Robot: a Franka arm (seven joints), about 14 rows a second.
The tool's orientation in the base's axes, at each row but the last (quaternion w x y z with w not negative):
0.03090, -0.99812, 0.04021, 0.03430
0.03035, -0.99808, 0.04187, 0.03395
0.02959, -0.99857, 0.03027, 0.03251
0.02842, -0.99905, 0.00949, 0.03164
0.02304, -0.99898, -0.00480, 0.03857
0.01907, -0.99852, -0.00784, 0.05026
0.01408, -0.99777, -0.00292, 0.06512
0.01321, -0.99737, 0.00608, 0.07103
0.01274, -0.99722, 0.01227, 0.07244
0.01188, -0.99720, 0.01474, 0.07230
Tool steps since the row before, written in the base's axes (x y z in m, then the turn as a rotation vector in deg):
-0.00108, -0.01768, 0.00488, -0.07, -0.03, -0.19
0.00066, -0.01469, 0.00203, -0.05, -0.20, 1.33
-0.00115, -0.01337, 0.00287, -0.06, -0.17, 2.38
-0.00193, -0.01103, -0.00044, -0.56, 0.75, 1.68
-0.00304, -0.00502, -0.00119, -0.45, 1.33, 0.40
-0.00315, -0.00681, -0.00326, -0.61, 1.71, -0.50
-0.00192, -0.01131, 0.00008, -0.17, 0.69, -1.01
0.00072, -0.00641, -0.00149, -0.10, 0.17, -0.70
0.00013, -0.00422, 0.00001, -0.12, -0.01, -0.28
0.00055, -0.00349, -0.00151, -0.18, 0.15, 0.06
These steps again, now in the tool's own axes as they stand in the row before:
-0.00004, 0.01739, -0.00593, -0.05, 0.05, 0.19
0.00171, 0.01444, -0.00300, -0.13, 0.13, -1.33
-0.00055, 0.01323, -0.00360, -0.21, 0.04, -2.38
-0.00171, 0.01107, -0.00007, -0.68, -0.83, -1.60
-0.00300, 0.00505, 0.00119, -0.46, -1.35, -0.30
-0.00293, 0.00689, 0.00330, -0.53, -1.70, 0.62
-0.00200, 0.01130, -0.00014, -0.03, -0.66, 1.04
0.00099, 0.00644, 0.00120, 0.00, -0.15, 0.71
0.00022, 0.00421, -0.00014, -0.08, 0.02, 0.29
0.00086, 0.00350, 0.00132, -0.19, -0.15, -0.03

